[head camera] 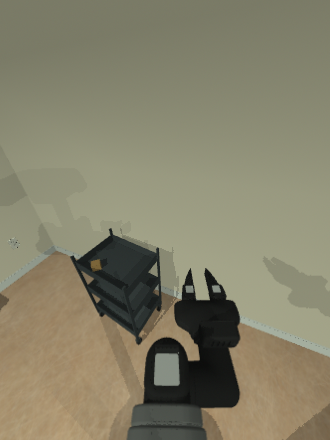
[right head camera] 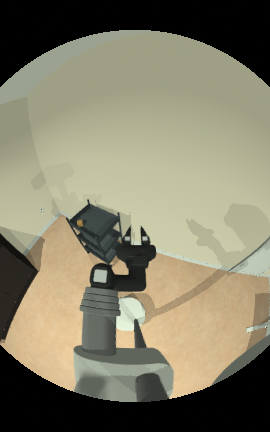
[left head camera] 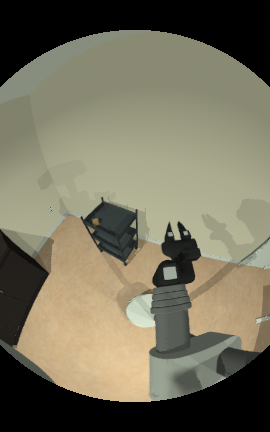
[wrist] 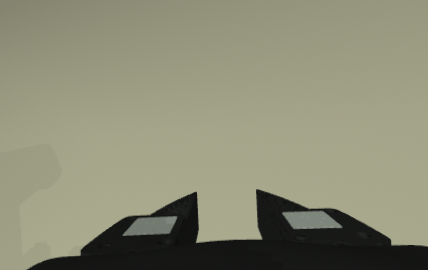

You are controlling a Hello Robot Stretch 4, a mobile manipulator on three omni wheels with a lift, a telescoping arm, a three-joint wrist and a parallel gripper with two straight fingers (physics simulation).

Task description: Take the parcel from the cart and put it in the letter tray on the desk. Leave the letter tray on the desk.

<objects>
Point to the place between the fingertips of my gripper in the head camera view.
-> At 197,270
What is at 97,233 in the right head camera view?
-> A dark grey cart.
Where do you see a dark grey cart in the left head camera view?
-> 115,235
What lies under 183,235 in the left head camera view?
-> My gripper.
</objects>
